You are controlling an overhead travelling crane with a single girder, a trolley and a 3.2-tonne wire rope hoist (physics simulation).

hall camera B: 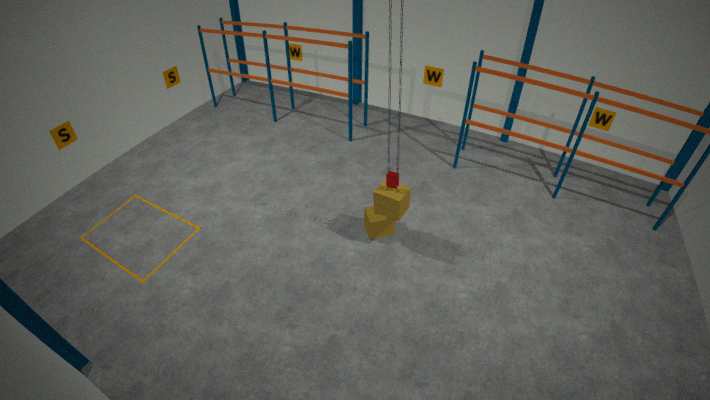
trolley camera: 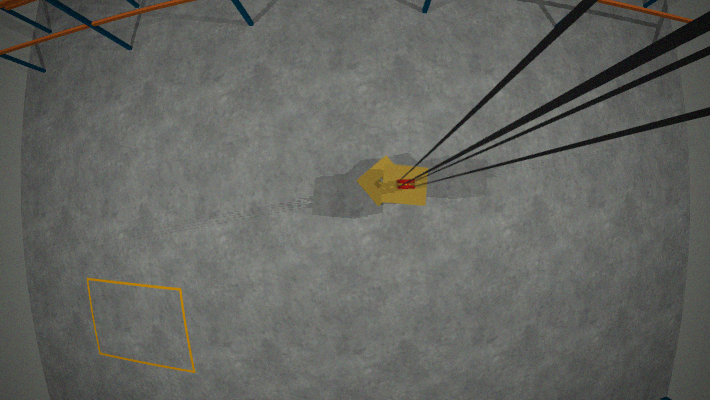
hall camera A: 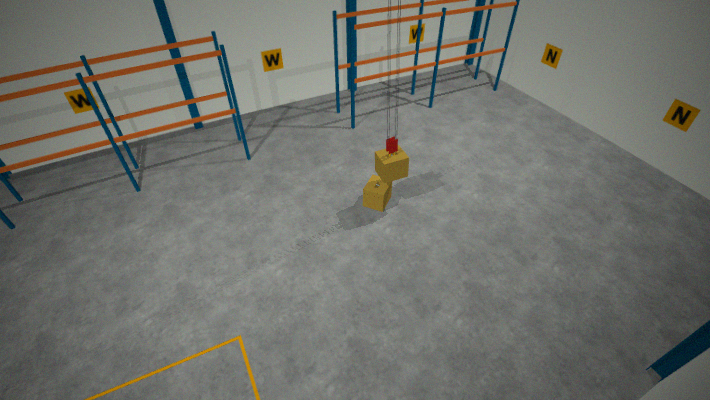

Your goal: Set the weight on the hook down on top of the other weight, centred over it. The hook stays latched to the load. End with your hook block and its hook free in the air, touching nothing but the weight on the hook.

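Observation:
My red hook block [hall camera A: 392, 145] [hall camera B: 392, 180] [trolley camera: 406, 184] hangs on its ropes, its hook latched to a yellow weight [hall camera A: 395, 168] [hall camera B: 391, 202] [trolley camera: 415, 198]. This weight hangs level, higher than the other yellow weight [hall camera A: 374, 198] [hall camera B: 379, 230] [trolley camera: 369, 181], which stands on the floor. In the trolley camera the hung weight lies right of the lower one's centre and covers its right part; the lower one's lug shows at the hung weight's left edge. The lower weight is turned diagonally to the hung one. I cannot tell how big the gap between them is.
Blue and orange racks [hall camera A: 352, 107] [hall camera B: 350, 117] stand along the W wall, with another rack [hall camera A: 111, 137] [hall camera B: 575, 150] beside them. A yellow floor outline [hall camera A: 165, 367] [hall camera B: 112, 259] [trolley camera: 135, 284] lies to the south. Shadows spread around the weights.

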